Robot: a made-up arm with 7 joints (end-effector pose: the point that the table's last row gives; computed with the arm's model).
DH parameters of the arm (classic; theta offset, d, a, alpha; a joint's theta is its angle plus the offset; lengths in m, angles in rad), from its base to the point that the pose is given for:
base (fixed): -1.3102 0 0.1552 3.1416
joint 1: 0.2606 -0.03 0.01 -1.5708
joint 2: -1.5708 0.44 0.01 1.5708
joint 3: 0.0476 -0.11 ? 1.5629
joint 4: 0 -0.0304 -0.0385 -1.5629
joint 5: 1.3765 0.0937 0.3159 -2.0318
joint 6: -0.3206 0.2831 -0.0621 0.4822
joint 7: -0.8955 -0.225 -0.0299 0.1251
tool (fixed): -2.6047 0.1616 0 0
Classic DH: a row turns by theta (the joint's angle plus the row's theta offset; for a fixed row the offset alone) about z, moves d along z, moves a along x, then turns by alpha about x.
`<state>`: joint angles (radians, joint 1 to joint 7).
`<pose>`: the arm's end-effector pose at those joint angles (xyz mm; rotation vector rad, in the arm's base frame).
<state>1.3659 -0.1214 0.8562 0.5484 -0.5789 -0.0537 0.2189</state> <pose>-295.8 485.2 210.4 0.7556 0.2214 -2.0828</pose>
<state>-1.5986 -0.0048 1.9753 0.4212 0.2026 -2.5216 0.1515</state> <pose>268.9 -211.4 335.6 2.1428 0.5555 1.9183</pose>
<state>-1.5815 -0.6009 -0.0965 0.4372 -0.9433 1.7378 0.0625</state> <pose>-3.3 -950.5 -66.5 1.4790 -1.3226 0.9808</pose>
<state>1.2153 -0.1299 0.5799 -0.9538 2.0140 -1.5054 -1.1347</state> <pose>141.0 -7.9 81.2 1.8015 -0.5947 -0.3036</pose>
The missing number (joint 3, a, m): 0.03
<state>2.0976 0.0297 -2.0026 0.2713 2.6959 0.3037 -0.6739</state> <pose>144.4 392.1 284.3 0.2031 1.0174 -2.7593</pose>
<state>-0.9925 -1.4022 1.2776 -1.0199 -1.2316 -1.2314 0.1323</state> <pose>-56.2 -795.8 -334.4 0.3324 1.0870 0.6237</pose>
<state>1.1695 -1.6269 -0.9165 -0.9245 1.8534 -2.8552 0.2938</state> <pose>-433.0 149.3 261.5 -0.0431 -2.1320 0.1841</pose>
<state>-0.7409 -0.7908 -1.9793 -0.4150 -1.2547 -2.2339 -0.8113</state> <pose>78.9 -213.5 -269.5 2.7654 1.4007 -0.4486</pose>
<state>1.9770 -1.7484 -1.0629 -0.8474 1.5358 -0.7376 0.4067</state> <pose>106.4 526.5 92.0 2.5583 0.3798 -1.5394</pose>
